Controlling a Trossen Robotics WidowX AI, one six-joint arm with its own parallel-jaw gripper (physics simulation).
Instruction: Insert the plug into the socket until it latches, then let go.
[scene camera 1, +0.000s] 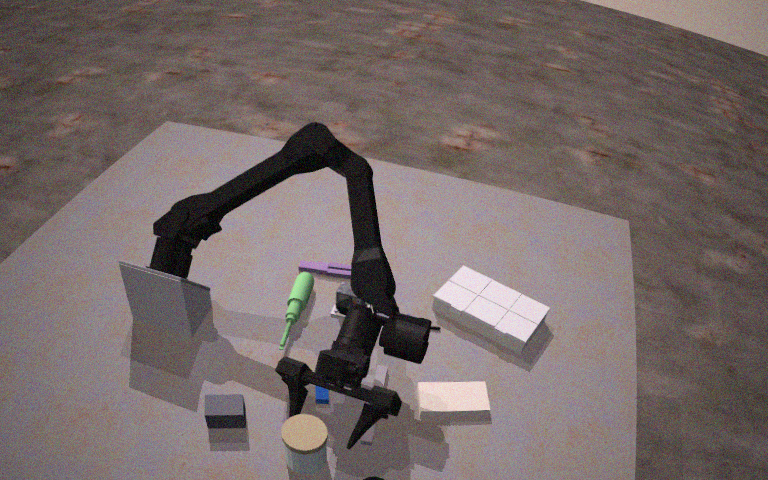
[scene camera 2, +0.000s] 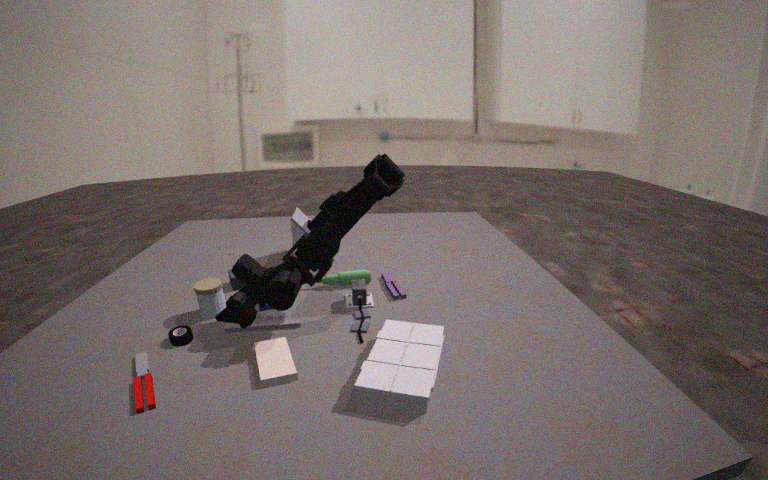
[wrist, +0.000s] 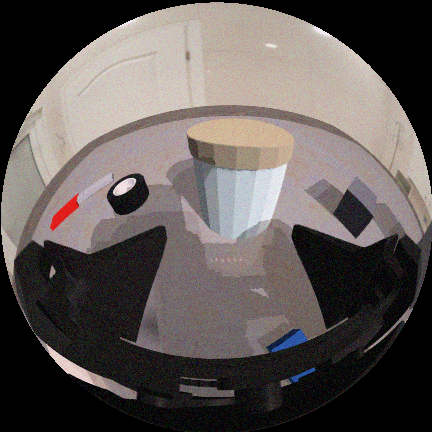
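Seen in the pictures: gripper, fingertip midpoint: (scene camera 2: 224, 309) (wrist: 231, 231); arm's base, origin of the base link: (scene camera 1: 166, 274).
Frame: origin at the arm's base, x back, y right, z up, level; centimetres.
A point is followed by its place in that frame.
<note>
The small blue plug (scene camera 1: 321, 394) @[y 12.0, x -32.2, z -6.2 cm] (scene camera 2: 265, 307) @[y 11.4, x -33.1, z -6.7 cm] (wrist: 290, 341) @[y 12.7, x -32.4, z -6.2 cm] lies on the table, partly hidden by my gripper's body in all three views. The socket, a grey block (scene camera 1: 343, 297) @[y -8.2, x -30.6, z -3.8 cm] (scene camera 2: 359, 289) @[y -9.6, x -34.2, z -3.1 cm] on a small white plate, stands farther back with a dark cable behind it; my arm partly hides it in scene camera 1. My gripper (scene camera 1: 321, 431) @[y 20.5, x -34.1, z -6.1 cm] (scene camera 2: 231, 320) @[y 20.5, x -34.1, z -6.1 cm] (wrist: 231, 231) @[y 20.5, x -34.1, z -6.1 cm] is open and empty, low over the table. Its fingertips reach out past the plug toward a jar.
The tan-lidded jar (scene camera 1: 304, 447) @[y 26.3, x -33.6, z -0.3 cm] (scene camera 2: 210, 300) @[y 22.7, x -35.7, z -2.9 cm] (wrist: 240, 185) @[y 20.8, x -33.7, z -2.6 cm] stands close ahead of the fingertips. Around are a tape roll (scene camera 2: 180, 335) @[y 27.0, x -45.2, z -5.4 cm] (wrist: 128, 197) @[y 25.7, x -42.6, z -5.7 cm], dark block (scene camera 1: 224, 413) @[y 22.0, x -19.9, z -3.9 cm] (wrist: 353, 214) @[y 19.3, x -22.0, z -5.5 cm], cream block (scene camera 1: 453, 399) @[y 8.0, x -52.3, z -5.9 cm] (scene camera 2: 275, 359) @[y 7.0, x -53.1, z -5.9 cm], white tiled box (scene camera 1: 491, 305) @[y -13.5, x -56.3, z -4.0 cm] (scene camera 2: 402, 362) @[y -13.7, x -58.9, z -4.0 cm], green screwdriver (scene camera 1: 300, 297) @[y -6.4, x -23.3, z -4.2 cm] and grey bar (scene camera 2: 266, 326) @[y 10.1, x -41.2, z -6.5 cm].
</note>
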